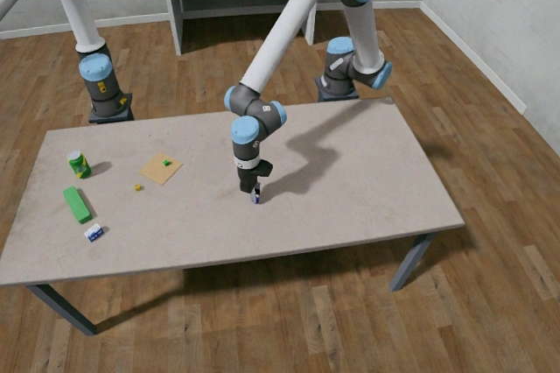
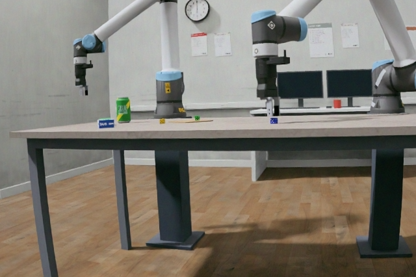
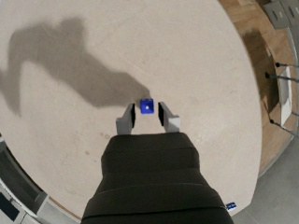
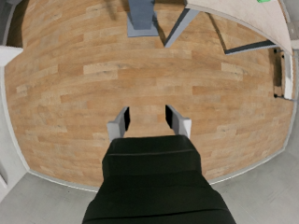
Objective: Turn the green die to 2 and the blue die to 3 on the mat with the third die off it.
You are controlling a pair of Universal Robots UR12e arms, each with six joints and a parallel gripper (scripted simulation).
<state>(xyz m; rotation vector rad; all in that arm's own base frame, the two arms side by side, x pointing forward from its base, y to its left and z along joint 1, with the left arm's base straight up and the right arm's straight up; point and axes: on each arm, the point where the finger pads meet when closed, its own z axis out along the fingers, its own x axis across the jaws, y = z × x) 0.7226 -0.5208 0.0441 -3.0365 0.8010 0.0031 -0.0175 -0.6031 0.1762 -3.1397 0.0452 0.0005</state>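
My left hand is 3 cm above the blue die. Round my left hand: yellow die 13 cm behind, 48 cm to the right, 3 cm below; green die 25 cm behind, 36 cm to the right, 3 cm below; tan mat 23 cm behind, 39 cm to the right, 4 cm below.
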